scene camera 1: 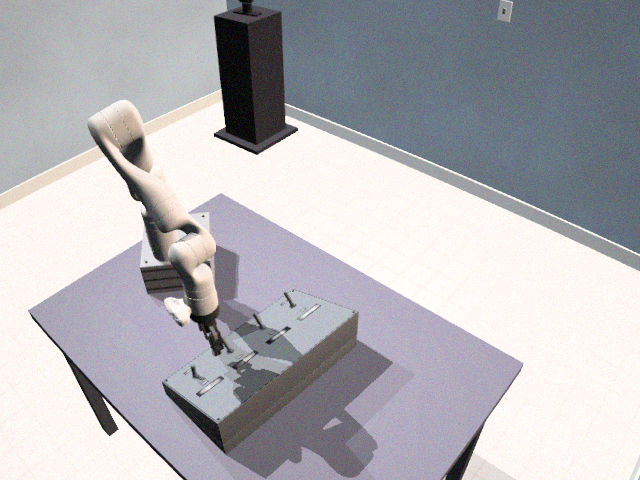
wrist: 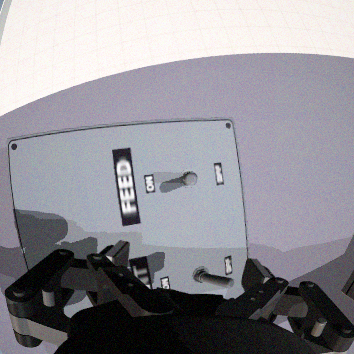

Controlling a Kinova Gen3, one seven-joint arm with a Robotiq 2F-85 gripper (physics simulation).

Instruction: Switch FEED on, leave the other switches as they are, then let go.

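Frame: origin at the arm's base, x right, y up, z back, level; centimetres.
Seen in the pictures: gripper, fingertip midpoint: (scene camera 1: 210,341) (wrist: 186,263); arm's base at its link origin: (scene camera 1: 166,251).
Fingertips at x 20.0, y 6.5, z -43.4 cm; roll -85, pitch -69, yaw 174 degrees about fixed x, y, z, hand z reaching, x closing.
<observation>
Pixels of each thing's top centre, then the offset from my fingertips to it. "pt": a spot on its surface instead. Level surfaces: height alone.
- FEED switch at its top centre: (wrist: 192,178) (scene camera 1: 192,364) dx +5.7, dy -5.7, dz +2.1 cm
- OFF label at a spot on its surface: (wrist: 218,173) pt dx +5.3, dy -11.9, dz +5.6 cm
- neighbouring switch at its top centre: (wrist: 217,287) (scene camera 1: 224,339) dx -6.4, dy -6.5, dz +2.3 cm
- purple table at its surface level: dy -19.1 cm
The switch box (scene camera 1: 330,316) (wrist: 75,175) has a row of several levers. The FEED switch (scene camera 1: 195,372) (wrist: 189,178) is the end one; in the wrist view its lever shows nearly end-on, its tip slightly nearer the OFF label (wrist: 218,173) than the ON label (wrist: 149,183). Its exact tilt is hard to tell. The neighbouring switch (scene camera 1: 227,346) (wrist: 217,280) leans toward its own OFF label. My gripper (scene camera 1: 219,351) (wrist: 186,263) is open and empty, low by this neighbour, whose lever appears between the spread fingers in the wrist view. The FEED lever is beyond the fingertips.
Two more switches (scene camera 1: 258,321) (scene camera 1: 290,299) stand farther along the box, both leaning the same way as FEED's neighbour in the scene view. The box stands on a purple table (scene camera 1: 439,356). The arm's base block (scene camera 1: 203,223) is behind. A black pedestal (scene camera 1: 249,77) stands on the floor.
</observation>
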